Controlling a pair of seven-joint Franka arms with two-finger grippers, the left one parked.
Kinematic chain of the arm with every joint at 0, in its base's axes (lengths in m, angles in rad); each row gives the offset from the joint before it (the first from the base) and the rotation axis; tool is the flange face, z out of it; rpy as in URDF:
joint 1: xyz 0 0 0.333 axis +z
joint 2: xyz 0 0 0 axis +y
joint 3: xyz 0 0 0.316 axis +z
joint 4: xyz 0.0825 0 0 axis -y
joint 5: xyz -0.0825 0 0.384 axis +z
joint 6: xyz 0 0 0 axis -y
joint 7: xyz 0.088 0 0 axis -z
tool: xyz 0 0 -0.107 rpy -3.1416 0 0
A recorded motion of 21 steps. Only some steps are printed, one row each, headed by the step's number.
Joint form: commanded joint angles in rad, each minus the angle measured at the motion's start. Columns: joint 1, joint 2, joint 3, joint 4, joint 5, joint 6, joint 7.
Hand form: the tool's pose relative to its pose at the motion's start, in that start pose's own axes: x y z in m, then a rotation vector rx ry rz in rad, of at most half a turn. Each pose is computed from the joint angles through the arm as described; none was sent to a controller.
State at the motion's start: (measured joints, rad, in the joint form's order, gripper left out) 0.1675 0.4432 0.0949 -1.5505 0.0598 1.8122 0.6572
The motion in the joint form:
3: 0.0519 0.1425 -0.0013 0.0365 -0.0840 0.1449 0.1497
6: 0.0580 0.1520 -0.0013 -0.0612 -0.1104 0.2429 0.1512
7: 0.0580 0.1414 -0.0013 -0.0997 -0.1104 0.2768 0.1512
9: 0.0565 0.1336 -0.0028 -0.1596 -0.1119 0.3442 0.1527
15: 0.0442 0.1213 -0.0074 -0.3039 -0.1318 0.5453 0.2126
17: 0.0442 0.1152 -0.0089 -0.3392 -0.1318 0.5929 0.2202
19: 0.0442 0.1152 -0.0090 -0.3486 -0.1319 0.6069 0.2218
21: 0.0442 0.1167 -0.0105 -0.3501 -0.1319 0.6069 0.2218
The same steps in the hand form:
3: 0.0178 -0.0400 0.0664 -0.0327 0.0781 0.0802
6: 0.0126 -0.0359 0.1106 -0.0559 0.0866 0.0620
7: 0.0089 -0.0327 0.1186 -0.0519 0.0910 0.0600
9: 0.0055 -0.0267 0.1350 -0.0418 0.1025 0.0602
15: 0.0007 -0.0074 0.1729 0.0027 0.1601 0.1136
17: -0.0027 -0.0036 0.1800 0.0169 0.1724 0.1197
19: -0.0037 -0.0027 0.1828 0.0206 0.1753 0.1205
21: -0.0034 -0.0016 0.1844 0.0182 0.1735 0.1220

